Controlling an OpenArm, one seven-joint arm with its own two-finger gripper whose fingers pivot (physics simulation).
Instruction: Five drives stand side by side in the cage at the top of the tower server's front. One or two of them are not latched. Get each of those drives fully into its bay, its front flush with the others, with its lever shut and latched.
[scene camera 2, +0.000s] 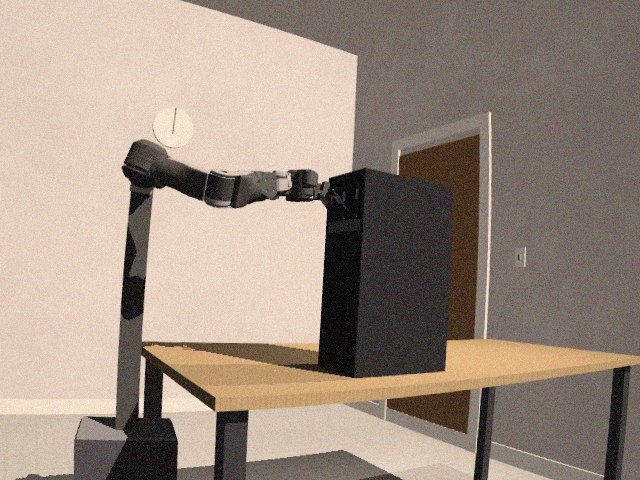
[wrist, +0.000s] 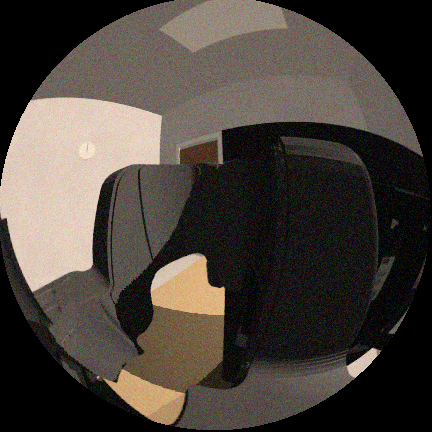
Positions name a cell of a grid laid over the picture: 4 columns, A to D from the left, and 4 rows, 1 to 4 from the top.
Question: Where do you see my gripper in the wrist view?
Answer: C3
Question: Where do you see my gripper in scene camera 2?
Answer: C2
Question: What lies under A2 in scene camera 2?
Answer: A robot arm post.
